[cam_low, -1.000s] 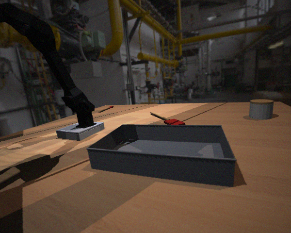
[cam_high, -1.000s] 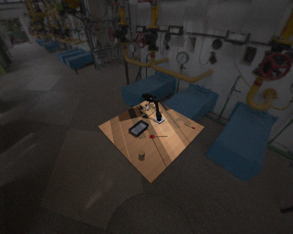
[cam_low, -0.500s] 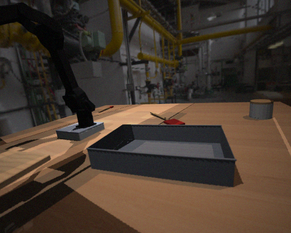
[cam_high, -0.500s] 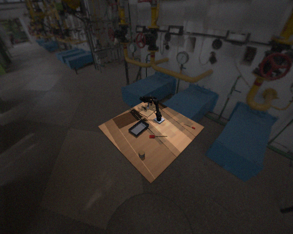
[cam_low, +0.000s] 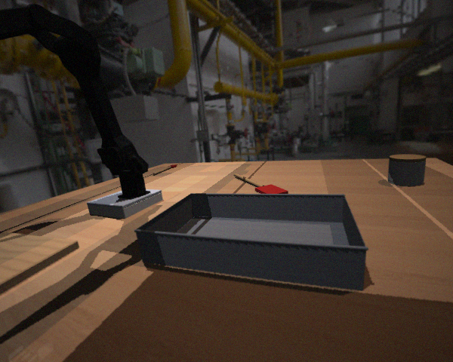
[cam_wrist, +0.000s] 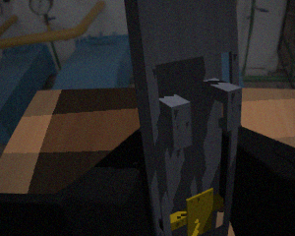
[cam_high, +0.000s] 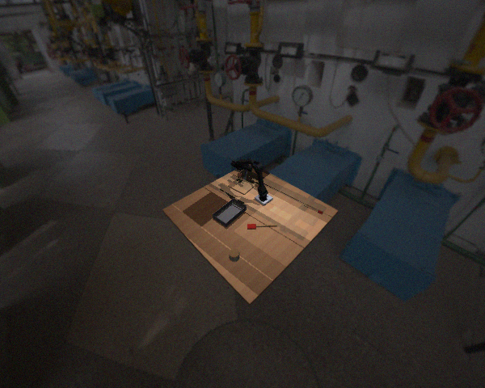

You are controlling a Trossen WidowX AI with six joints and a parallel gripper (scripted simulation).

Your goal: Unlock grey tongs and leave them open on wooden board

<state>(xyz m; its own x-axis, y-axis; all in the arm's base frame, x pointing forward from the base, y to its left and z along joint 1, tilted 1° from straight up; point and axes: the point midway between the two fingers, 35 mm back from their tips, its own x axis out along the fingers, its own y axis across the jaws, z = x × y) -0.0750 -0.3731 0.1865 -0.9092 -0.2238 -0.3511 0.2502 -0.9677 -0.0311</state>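
The yellow lock piece is 30 mm ahead of my gripper tip, 10 mm to the left of it and 10 mm above it. Round my gripper tip: roasting tin 490 mm ahead, 320 mm to the left, 190 mm below; red-headed spatula 370 mm ahead, 620 mm to the left, 210 mm below; wooden board 60 mm ahead, 20 mm to the left, 200 mm below.
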